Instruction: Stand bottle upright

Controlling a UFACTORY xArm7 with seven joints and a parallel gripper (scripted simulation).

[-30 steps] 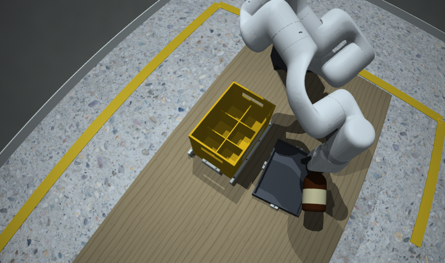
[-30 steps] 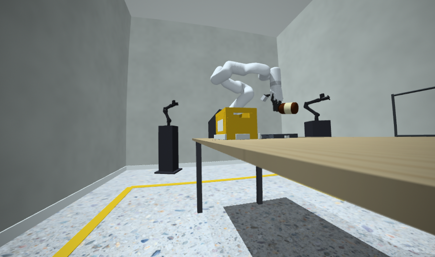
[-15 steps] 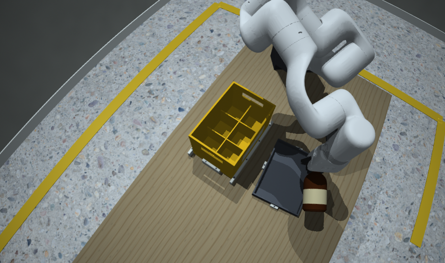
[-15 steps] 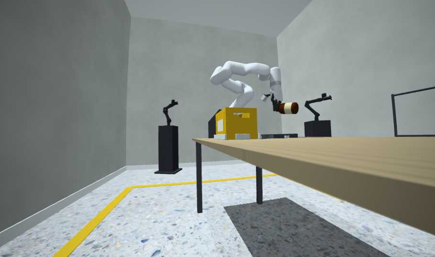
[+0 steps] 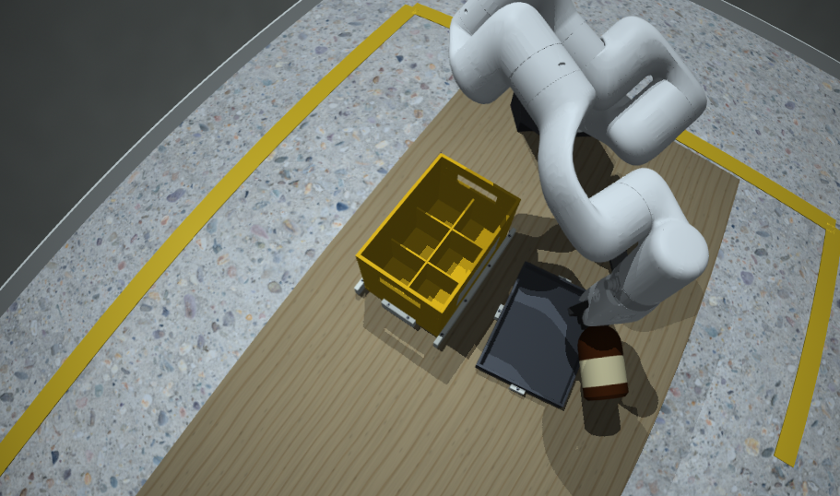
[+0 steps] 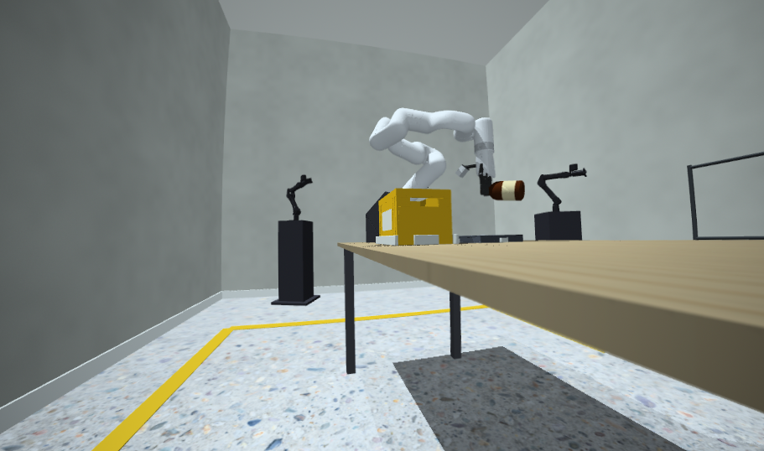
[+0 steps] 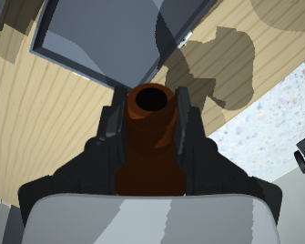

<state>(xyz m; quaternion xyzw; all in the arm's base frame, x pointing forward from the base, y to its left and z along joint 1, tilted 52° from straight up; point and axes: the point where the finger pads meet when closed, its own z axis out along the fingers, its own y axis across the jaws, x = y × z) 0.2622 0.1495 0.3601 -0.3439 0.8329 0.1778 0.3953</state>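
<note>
Right now the brown bottle is 50 mm to the left of my hand, 30 mm ahead of it and 10 mm below it. Also, from my hand: dark grey tray: 190 mm below, 40 mm to the right, 20 mm ahead; then yellow crate: 300 mm to the right, 120 mm below, 100 mm ahead.
</note>
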